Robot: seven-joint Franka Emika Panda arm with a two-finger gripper.
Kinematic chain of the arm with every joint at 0, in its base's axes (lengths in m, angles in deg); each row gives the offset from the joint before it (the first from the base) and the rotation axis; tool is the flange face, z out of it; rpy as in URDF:
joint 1: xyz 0 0 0.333 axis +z
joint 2: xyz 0 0 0 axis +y
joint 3: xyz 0 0 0.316 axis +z
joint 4: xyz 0.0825 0 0 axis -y
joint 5: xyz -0.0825 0 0.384 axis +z
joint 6: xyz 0 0 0 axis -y
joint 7: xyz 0.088 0 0 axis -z
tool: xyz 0 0 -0.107 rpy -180 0 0
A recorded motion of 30 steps. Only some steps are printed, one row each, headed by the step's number.
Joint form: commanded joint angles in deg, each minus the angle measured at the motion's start. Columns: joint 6, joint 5, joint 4, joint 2, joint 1, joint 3, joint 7.
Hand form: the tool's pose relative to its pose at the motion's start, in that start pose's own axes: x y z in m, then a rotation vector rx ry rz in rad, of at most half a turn. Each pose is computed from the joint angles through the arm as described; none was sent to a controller.
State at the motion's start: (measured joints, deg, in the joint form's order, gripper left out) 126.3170 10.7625 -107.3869 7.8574 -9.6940 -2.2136 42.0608
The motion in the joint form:
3: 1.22 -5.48 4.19 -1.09 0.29 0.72 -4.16
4: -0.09 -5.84 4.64 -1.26 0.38 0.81 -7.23
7: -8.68 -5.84 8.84 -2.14 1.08 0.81 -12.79
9: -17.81 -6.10 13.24 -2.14 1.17 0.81 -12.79
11: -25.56 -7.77 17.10 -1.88 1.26 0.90 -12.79
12: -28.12 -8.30 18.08 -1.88 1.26 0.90 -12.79
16: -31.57 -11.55 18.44 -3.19 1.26 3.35 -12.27
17: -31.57 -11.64 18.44 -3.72 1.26 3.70 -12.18
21: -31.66 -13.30 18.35 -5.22 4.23 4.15 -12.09
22: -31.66 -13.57 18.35 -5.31 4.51 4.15 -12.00
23: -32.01 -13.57 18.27 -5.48 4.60 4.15 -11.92
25: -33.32 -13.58 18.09 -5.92 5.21 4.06 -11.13
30: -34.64 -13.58 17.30 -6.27 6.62 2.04 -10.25
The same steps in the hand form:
3: 0.0025 -0.0240 -0.0456 0.0231 0.1246 -0.1565
4: 0.0002 -0.0251 -0.0487 0.0087 0.1181 -0.2168
7: -0.0104 -0.0333 -0.0775 -0.0310 0.0647 -0.3302
9: -0.0164 -0.0346 -0.0993 -0.0845 0.0004 -0.3367
11: -0.0212 -0.0336 -0.1170 -0.1513 -0.0402 -0.3490
12: -0.0229 -0.0316 -0.1217 -0.1759 -0.0561 -0.3504
16: -0.0446 -0.0369 -0.1323 -0.2346 -0.0518 -0.3921
17: -0.0486 -0.0384 -0.1376 -0.2292 -0.0445 -0.3975
21: -0.0783 -0.0544 -0.1492 -0.2321 -0.0150 -0.4612
22: -0.0805 -0.0556 -0.1499 -0.2342 -0.0110 -0.4653
23: -0.0820 -0.0550 -0.1506 -0.2373 -0.0143 -0.4650
25: -0.0889 -0.0543 -0.1518 -0.2499 -0.0265 -0.4584
30: -0.0867 -0.0461 -0.1485 -0.2730 -0.0447 -0.4301

